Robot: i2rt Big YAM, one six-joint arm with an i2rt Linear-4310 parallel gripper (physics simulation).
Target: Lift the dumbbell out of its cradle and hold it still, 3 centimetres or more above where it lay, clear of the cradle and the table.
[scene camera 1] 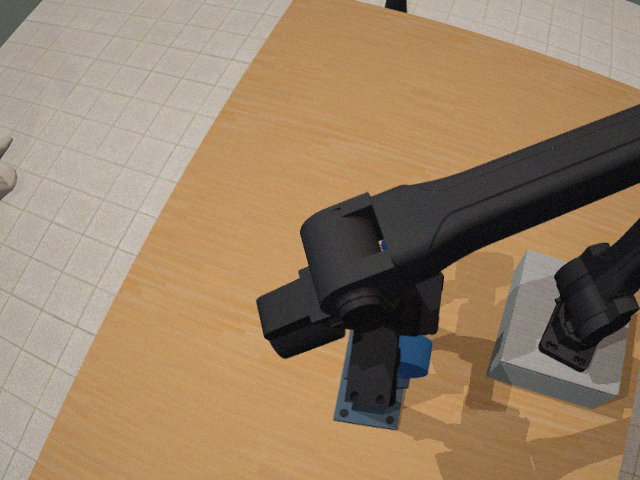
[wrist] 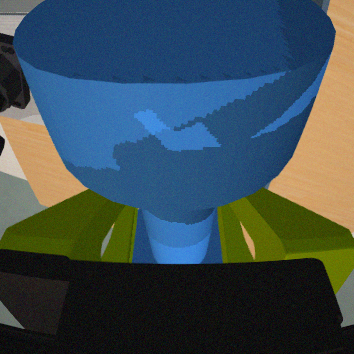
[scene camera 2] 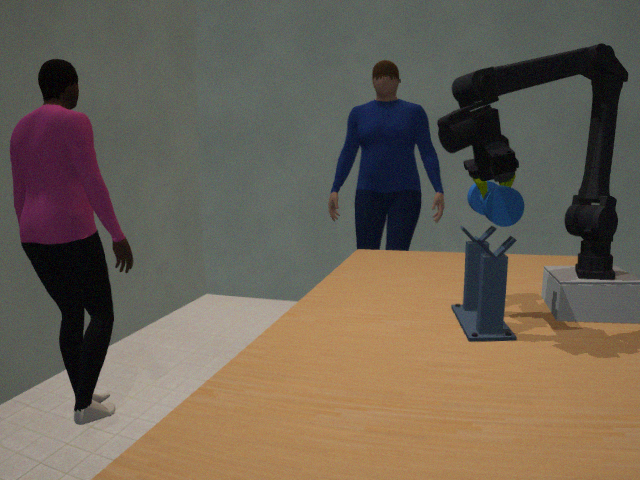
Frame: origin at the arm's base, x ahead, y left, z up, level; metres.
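Seen in the pictures: arm's base, origin of its link: (scene camera 1: 573, 330) (wrist: 2, 66) (scene camera 2: 594, 274).
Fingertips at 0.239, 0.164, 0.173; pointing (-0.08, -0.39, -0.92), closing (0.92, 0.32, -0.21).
Offsets run from my fingertips to a thing's top centre, as dx, dy, dz. Level surfaces: height alone.
A blue dumbbell {+0.005, -0.010, +0.048} (scene camera 1: 415, 356) (scene camera 2: 505, 205) (wrist: 175, 100) hangs in the air, with a visible gap between it and the cradle's V-shaped rests in scene camera 2. My gripper (scene camera 2: 494, 188) (wrist: 177, 174) is shut on the dumbbell's handle, with a yellow-green finger on each side of it. The blue-grey cradle {+0.018, +0.002, -0.058} (scene camera 1: 369, 419) (scene camera 2: 492, 294) stands upright on the table right below, its two rests bare. In scene camera 1 the arm hides the fingers, most of the dumbbell and much of the cradle.
The wooden table {dz -0.265} (scene camera 1: 310, 129) (scene camera 2: 330, 392) carries the cradle and the arm's grey base block (scene camera 1: 532, 320) (scene camera 2: 594, 302), which stands to their right. A person in pink (scene camera 2: 56, 170) and a person in blue (scene camera 2: 385, 149) stand beyond the table's edges.
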